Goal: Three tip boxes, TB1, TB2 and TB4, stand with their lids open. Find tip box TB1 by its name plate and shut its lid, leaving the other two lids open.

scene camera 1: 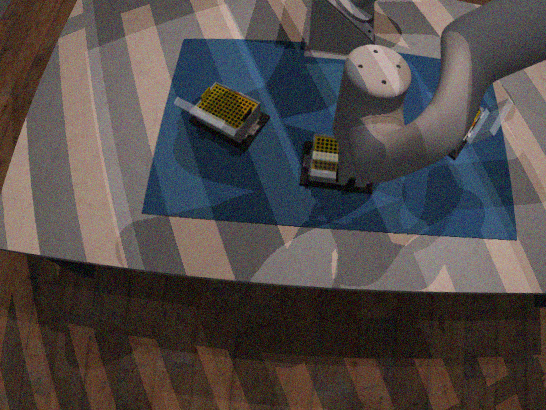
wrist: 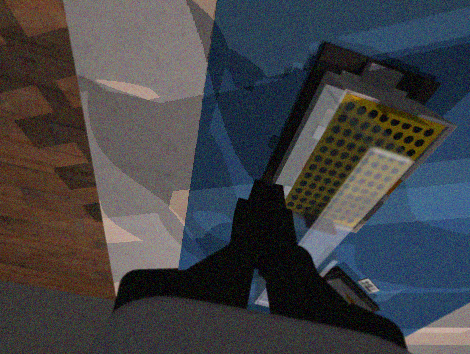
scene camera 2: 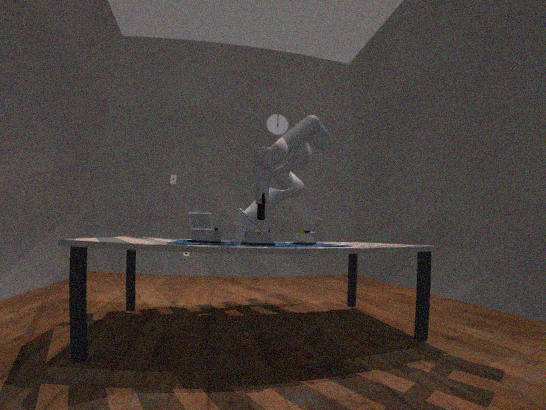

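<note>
The middle tip box (scene camera 1: 326, 145) (scene camera 2: 256, 237) (wrist: 325, 165) holds a yellow rack. Its clear lid (scene camera 1: 325, 156) (wrist: 370, 185) slants over part of the rack. The left tip box (scene camera 1: 227, 106) (scene camera 2: 203, 235) has its lid (scene camera 1: 200, 115) (scene camera 2: 200, 220) up. The right tip box (scene camera 1: 475, 125) (scene camera 2: 304, 237) (wrist: 350, 292) has its lid (scene camera 1: 501, 117) open; the arm partly hides this box in scene camera 1. Its name plate (wrist: 369, 285) is too blurred to read; no plate is legible on the others. My gripper (scene camera 1: 351, 181) (scene camera 2: 261, 218) (wrist: 261, 199) is shut and empty, beside the middle box; contact with its lid is unclear.
The boxes stand on a blue mat (scene camera 1: 200, 200) on the striped table (scene camera 1: 100, 150) (scene camera 2: 125, 242). The arm (scene camera 1: 425, 135) (scene camera 2: 300, 132) reaches over the middle and right of the mat. The table's front edge shows at the left in the wrist view.
</note>
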